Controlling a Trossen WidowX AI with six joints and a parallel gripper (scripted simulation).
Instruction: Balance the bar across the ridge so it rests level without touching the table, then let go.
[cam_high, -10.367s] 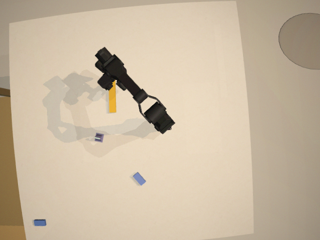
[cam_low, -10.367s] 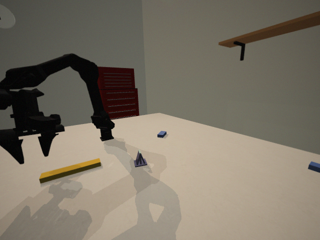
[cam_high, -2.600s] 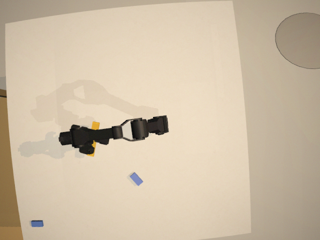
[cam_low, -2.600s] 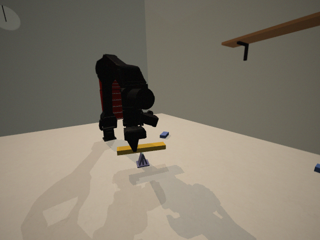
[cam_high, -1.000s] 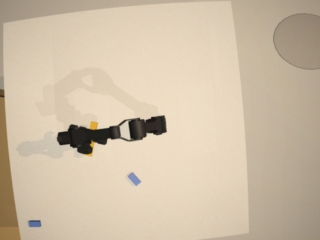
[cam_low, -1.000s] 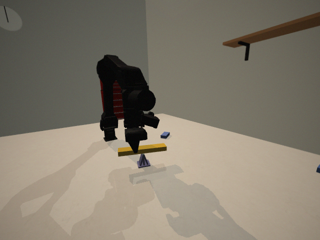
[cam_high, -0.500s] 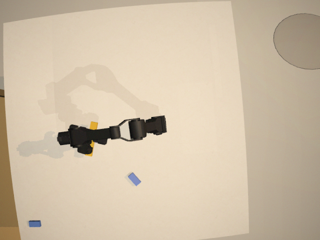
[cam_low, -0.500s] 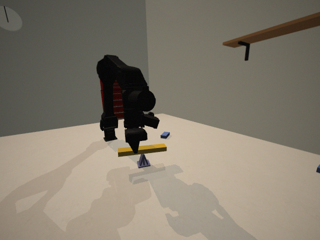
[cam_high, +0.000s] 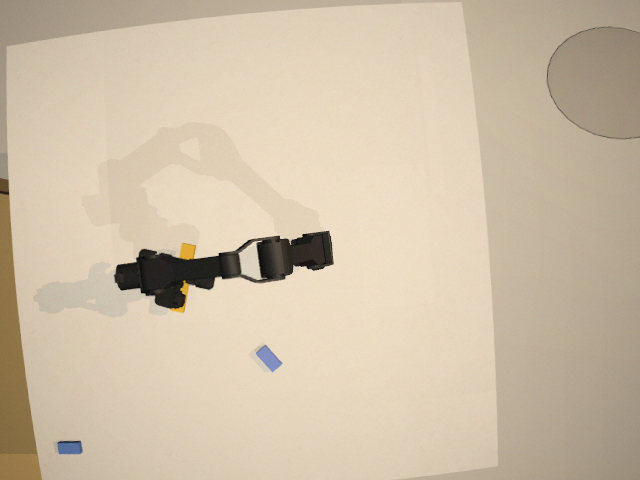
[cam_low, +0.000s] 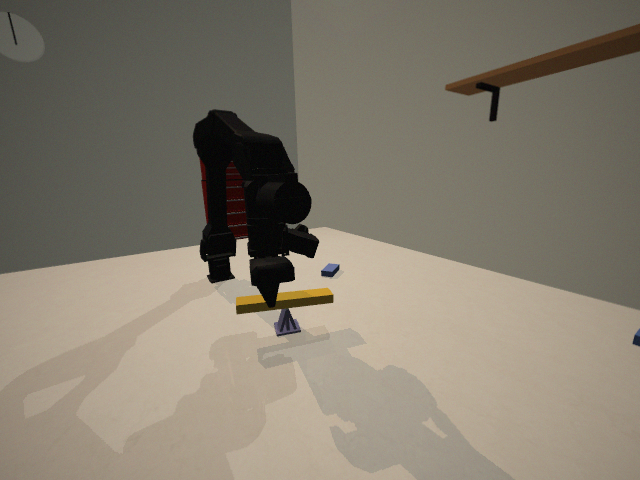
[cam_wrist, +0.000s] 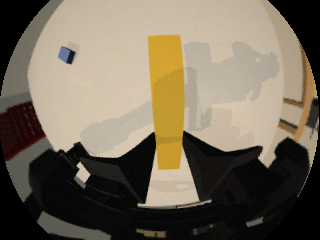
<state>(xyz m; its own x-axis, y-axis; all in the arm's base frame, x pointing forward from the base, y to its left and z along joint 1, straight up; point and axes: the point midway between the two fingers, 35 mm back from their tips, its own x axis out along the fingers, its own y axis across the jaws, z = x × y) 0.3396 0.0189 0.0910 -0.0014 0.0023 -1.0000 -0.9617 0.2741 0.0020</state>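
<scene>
Right now my gripper tip is 1 cm short of the yellow bar and 3 cm to the right of it. Round my gripper tip: purple ridge 1 cm ahead, 3 cm to the left, 3 cm below.
</scene>
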